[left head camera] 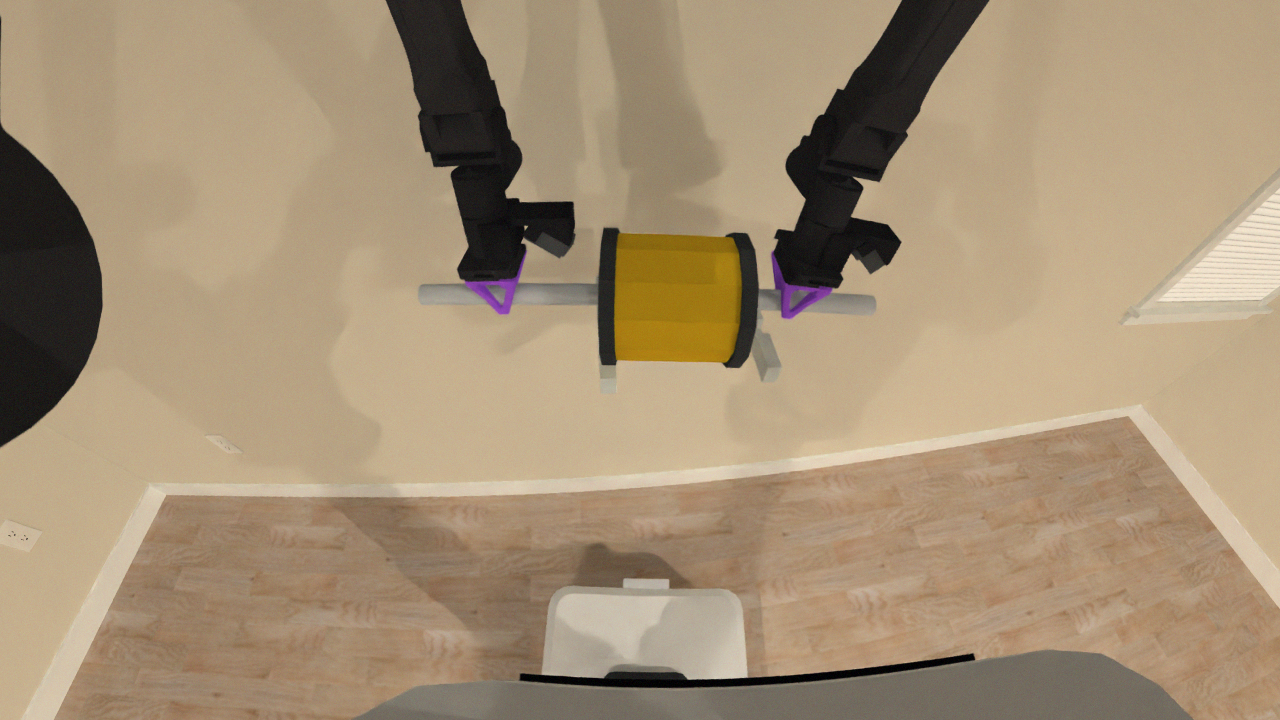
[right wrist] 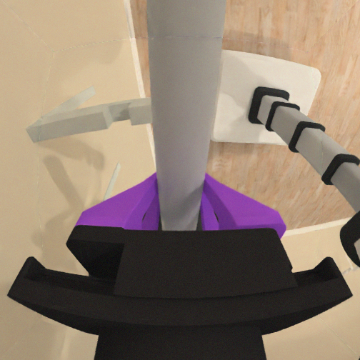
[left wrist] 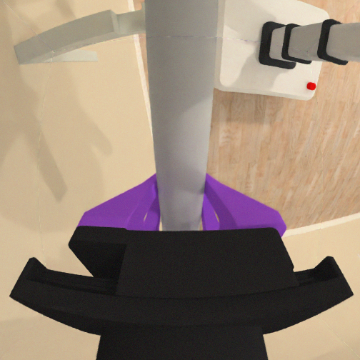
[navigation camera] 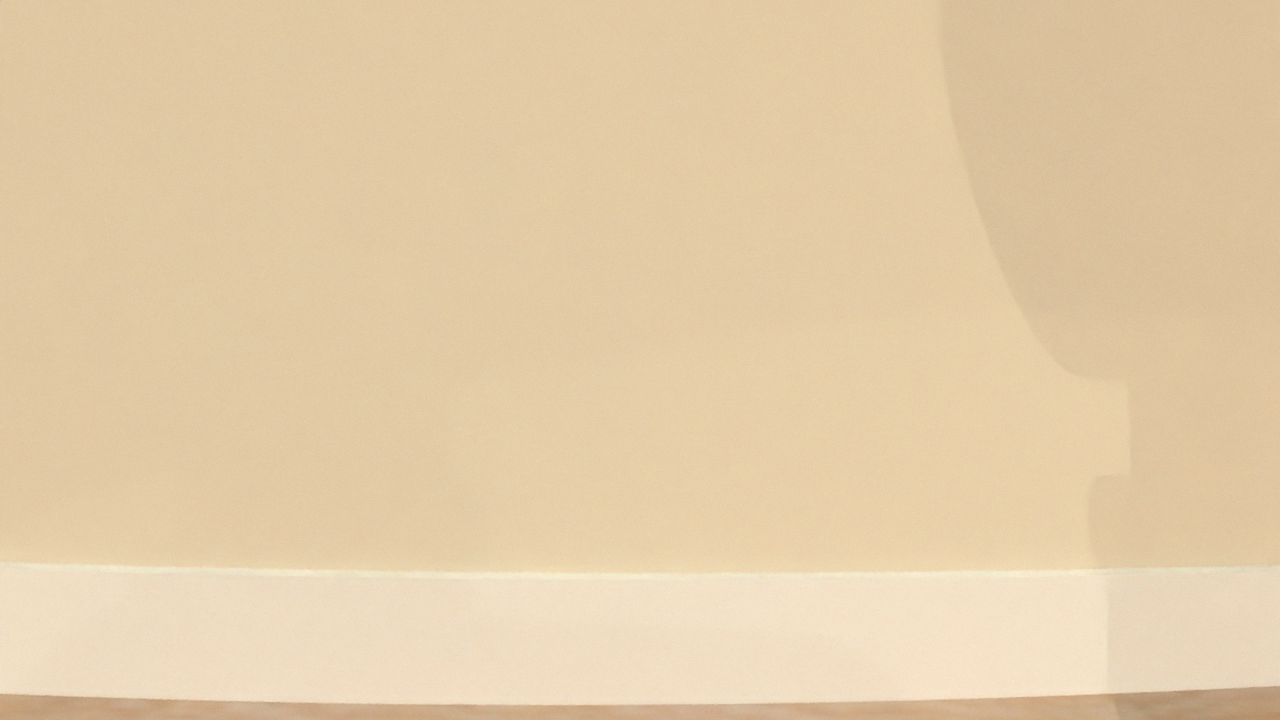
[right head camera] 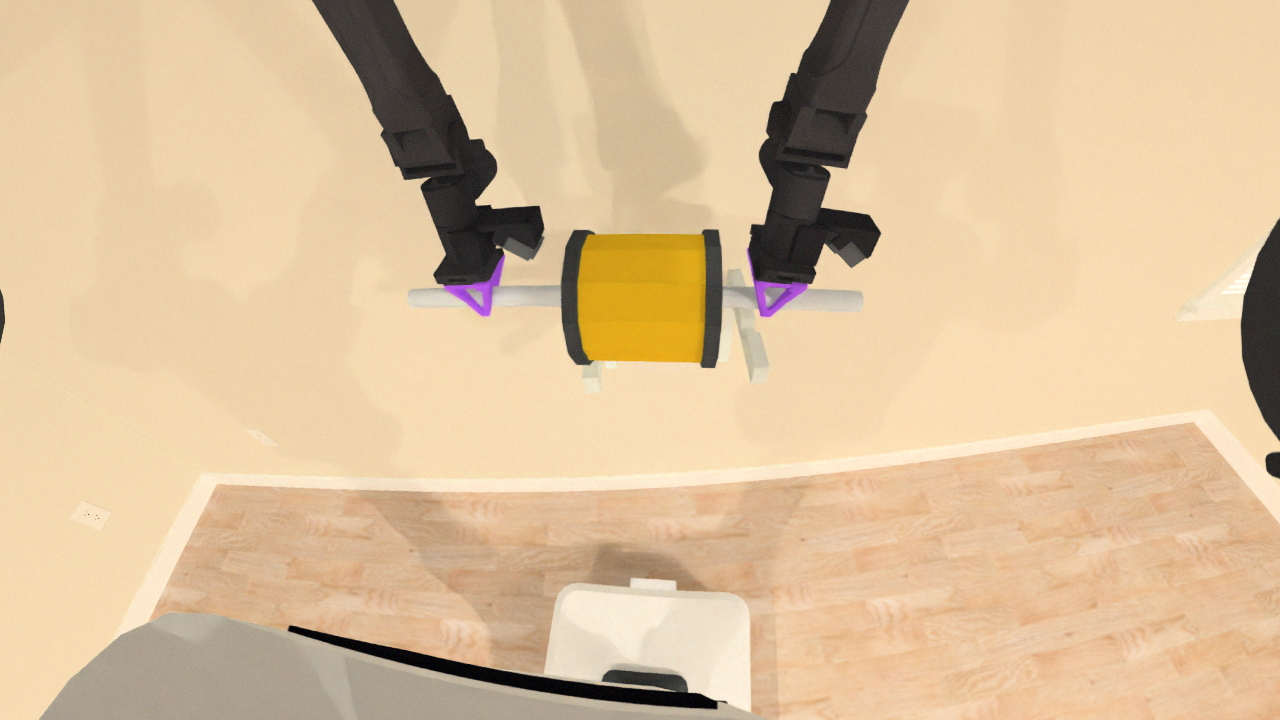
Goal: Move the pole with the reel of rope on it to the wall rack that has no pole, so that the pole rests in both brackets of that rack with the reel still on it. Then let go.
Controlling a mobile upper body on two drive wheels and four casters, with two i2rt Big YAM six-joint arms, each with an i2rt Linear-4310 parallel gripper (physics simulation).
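Frame: origin at the left arm's base, x back, y right, z up, level; metres.
Seen in the pictures: left gripper, fingertip midpoint: (left head camera: 506,306) (right head camera: 489,308); right gripper, fingertip midpoint: (left head camera: 783,310) (right head camera: 763,308).
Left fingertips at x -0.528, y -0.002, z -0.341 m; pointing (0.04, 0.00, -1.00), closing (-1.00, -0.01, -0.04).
Offsets run from my left fingertips to a thing's top centre. "spot": to the spot under its first point.
The grey pole {spot: dx +0.009, dy +0.075, dz +0.033 m} (left head camera: 554,293) (right head camera: 528,295) (left wrist: 182,100) (right wrist: 185,100) runs level in front of the wall, with the yellow reel {dx -0.004, dy +0.232, dz +0.111 m} (left head camera: 678,298) (right head camera: 642,298) and its black flanges around its middle. My left gripper (left head camera: 497,295) (right head camera: 474,298) (left wrist: 180,177) is shut on the pole left of the reel. My right gripper (left head camera: 796,300) (right head camera: 774,298) (right wrist: 179,177) is shut on it right of the reel. The rack's left bracket {spot: dx +0.035, dy +0.144, dz -0.109 m} (left head camera: 608,376) (right head camera: 591,377) is mostly hidden by the reel; its right bracket {spot: dx -0.010, dy +0.397, dz -0.109 m} (left head camera: 767,358) (right head camera: 754,353) shows beside the right flange. Whether the pole touches either bracket cannot be told.
My white base (left head camera: 644,617) (right head camera: 648,617) (left wrist: 240,75) (right wrist: 235,125) stands on the wood floor below. A white baseboard (left head camera: 554,486) (right head camera: 572,484) (navigation camera: 537,635) runs along the wall. A window (left head camera: 1226,259) is at the right; an outlet {dx +0.351, dy -1.817, dz -0.611 m} (left head camera: 19,535) (right head camera: 90,515) is at the left.
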